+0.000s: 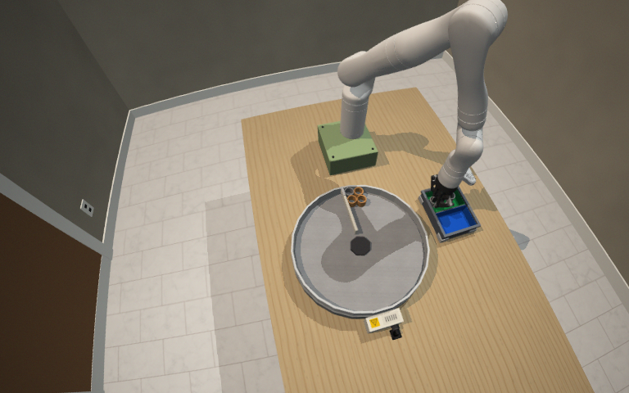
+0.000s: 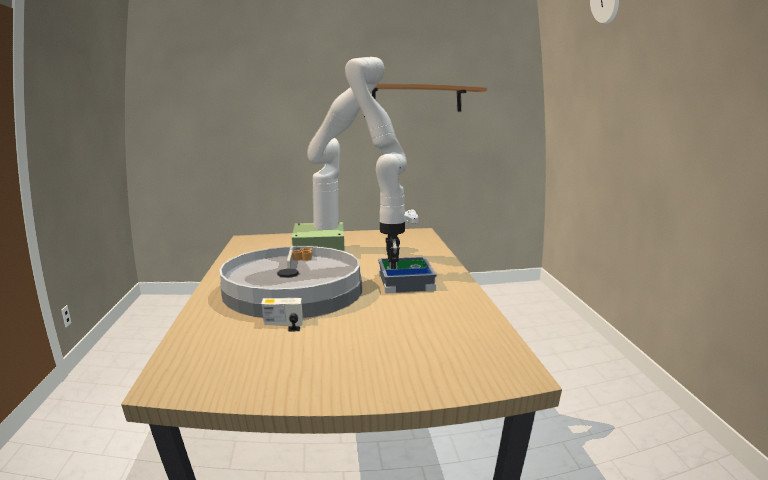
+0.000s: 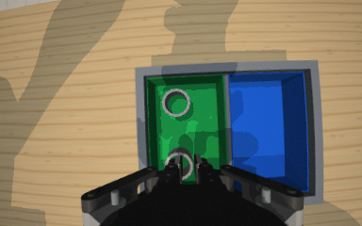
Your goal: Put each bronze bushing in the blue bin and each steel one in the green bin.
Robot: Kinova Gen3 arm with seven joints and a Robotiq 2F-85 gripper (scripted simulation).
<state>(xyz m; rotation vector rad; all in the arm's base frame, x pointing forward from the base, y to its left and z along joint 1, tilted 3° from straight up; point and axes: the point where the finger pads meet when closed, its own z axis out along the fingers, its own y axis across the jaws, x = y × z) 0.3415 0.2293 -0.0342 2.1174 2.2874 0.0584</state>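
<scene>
The blue bin is 40 mm to the left of my hand, 40 mm ahead of it and 10 mm below it. From my hand the other things lie so: turntable: 310 mm to the right, 110 mm ahead, 20 mm above.
</scene>
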